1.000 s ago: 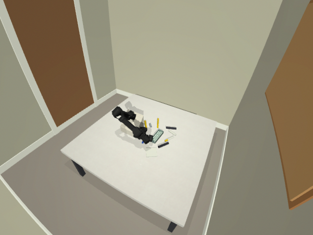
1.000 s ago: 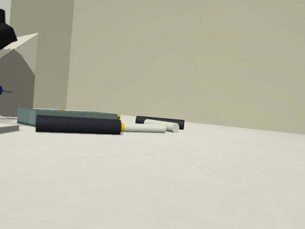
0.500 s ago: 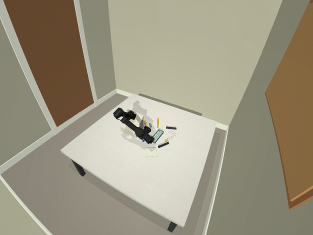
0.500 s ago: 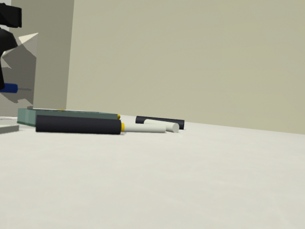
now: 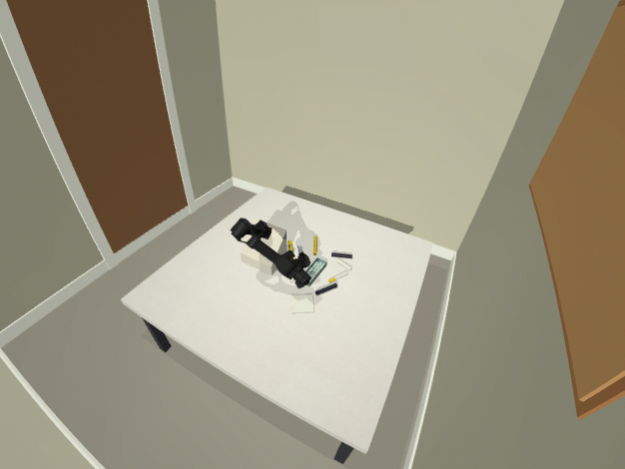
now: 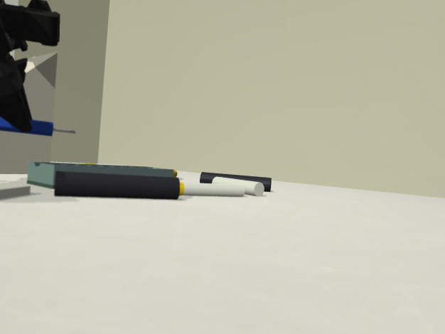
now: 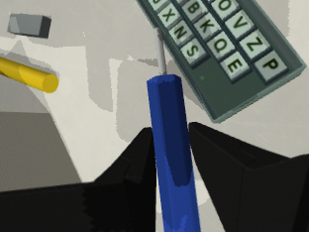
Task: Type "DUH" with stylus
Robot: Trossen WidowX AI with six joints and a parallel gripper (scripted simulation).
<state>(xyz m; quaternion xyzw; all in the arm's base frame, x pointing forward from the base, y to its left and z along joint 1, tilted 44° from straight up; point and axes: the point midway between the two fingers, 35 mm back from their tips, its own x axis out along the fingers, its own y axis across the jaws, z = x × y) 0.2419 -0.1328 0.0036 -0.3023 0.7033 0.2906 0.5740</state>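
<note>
Right now the stylus tip is 2 cm ahead of my gripper tip and 4 cm to the left of it. Round my gripper tip: white cylinder 18 cm ahead, 11 cm to the left, 6 cm below; white notepad 10 cm ahead, 13 cm to the right, 7 cm below; blue stylus 1 cm ahead, 1 cm to the left.
</note>
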